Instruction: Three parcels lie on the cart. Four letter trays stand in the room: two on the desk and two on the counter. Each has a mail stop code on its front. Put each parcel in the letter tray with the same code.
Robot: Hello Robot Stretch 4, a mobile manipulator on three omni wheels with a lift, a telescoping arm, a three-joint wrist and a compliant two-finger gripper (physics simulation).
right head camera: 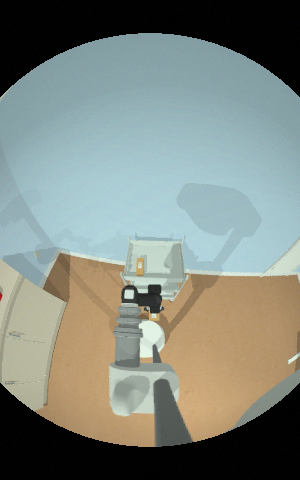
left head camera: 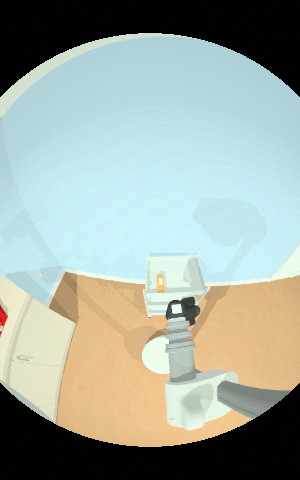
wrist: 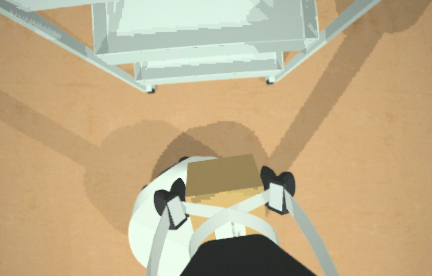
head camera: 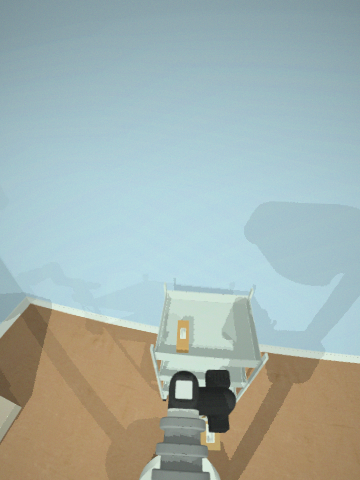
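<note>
My gripper is shut on a tan box-shaped parcel with a white label. It holds the parcel in front of the cart, over the floor and partly over a white round base in the wrist view. The label's code is not readable. Another tan parcel with a white label lies on the left part of the top shelf of the white cart. A third parcel and readable letter tray codes do not show.
A cream cabinet with handles stands at the left. A red object shows partly on its top. The white round base is on the floor below the arm. A blue wall stands behind the cart.
</note>
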